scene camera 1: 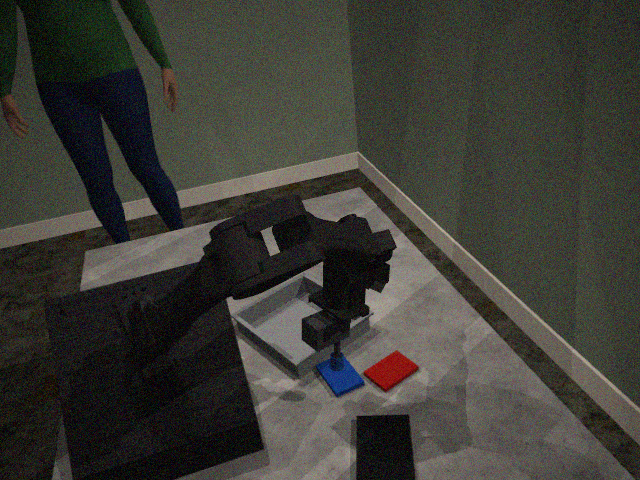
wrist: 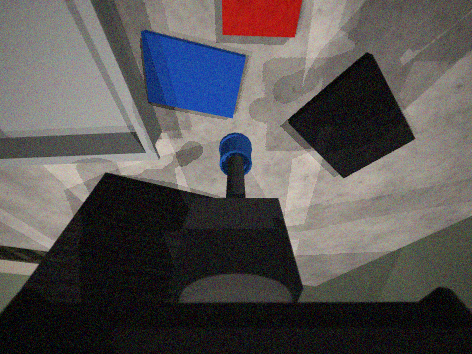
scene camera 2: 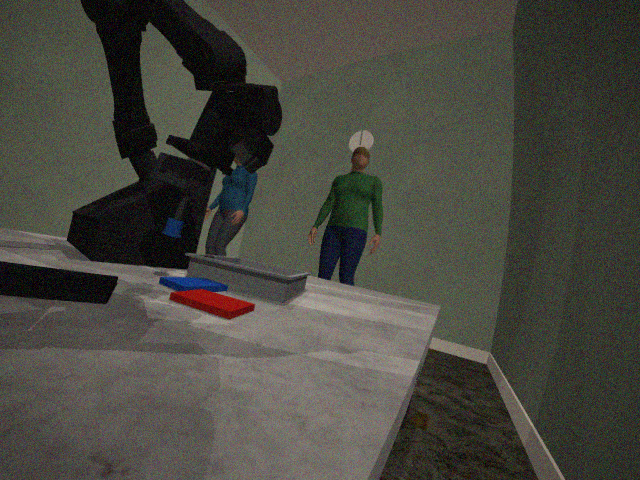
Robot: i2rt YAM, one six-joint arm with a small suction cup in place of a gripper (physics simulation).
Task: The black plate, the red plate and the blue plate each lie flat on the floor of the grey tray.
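Places are measured from the arm's base along level axes (x up, y right, z ahead), in centimetres.
Pixels of known places: hand, its tool point: [scene camera 1: 336, 366] [wrist: 235, 148] [scene camera 2: 171, 235]; arm's base, origin of its link: [scene camera 1: 153, 339] [scene camera 2: 154, 181].
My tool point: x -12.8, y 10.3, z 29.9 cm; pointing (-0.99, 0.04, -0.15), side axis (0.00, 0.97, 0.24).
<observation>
For each thing: its middle in the pictures, then the offset to it from my tool point.
- blue plate, middle of its body: [wrist: 194, 79] [scene camera 2: 195, 284] [scene camera 1: 339, 374] dz +2.3, dx -7.5, dy -5.0 cm
- grey tray, middle of its body: [scene camera 1: 301, 322] [scene camera 2: 256, 275] dz +1.4, dx -5.6, dy -22.7 cm
- red plate, middle of its body: [scene camera 2: 213, 302] [scene camera 1: 391, 370] dz +12.0, dx -7.6, dy -0.7 cm
- black plate, middle of its body: [wrist: 352, 129] [scene camera 2: 41, 280] [scene camera 1: 384, 448] dz +1.2, dx -7.5, dy +15.2 cm
My gripper [scene camera 1: 336, 363] [scene camera 2: 173, 227] [wrist: 235, 150], a small blue suction cup on a dark stem, is open and holds nothing. It hangs well above the table. The blue plate [scene camera 1: 343, 382] [scene camera 2: 192, 283] [wrist: 195, 75] lies flat on the table close beside the grey tray [scene camera 1: 281, 330] [scene camera 2: 242, 279] [wrist: 50, 65], outside its wall. The red plate [scene camera 1: 391, 370] [scene camera 2: 211, 303] [wrist: 260, 17] lies flat beside the blue one, partly cut off in the wrist view. The black plate [scene camera 1: 385, 444] [scene camera 2: 51, 283] [wrist: 355, 115] lies apart from both. The arm hides part of the tray in the first scene view.
The arm's large dark base [scene camera 1: 222, 413] [scene camera 2: 139, 222] stands on the table on the other side of the tray from the red plate. A person in a green top [scene camera 1: 77, 41] [scene camera 2: 356, 201] stands beyond the table, and one in blue [scene camera 2: 240, 188] farther back.
</observation>
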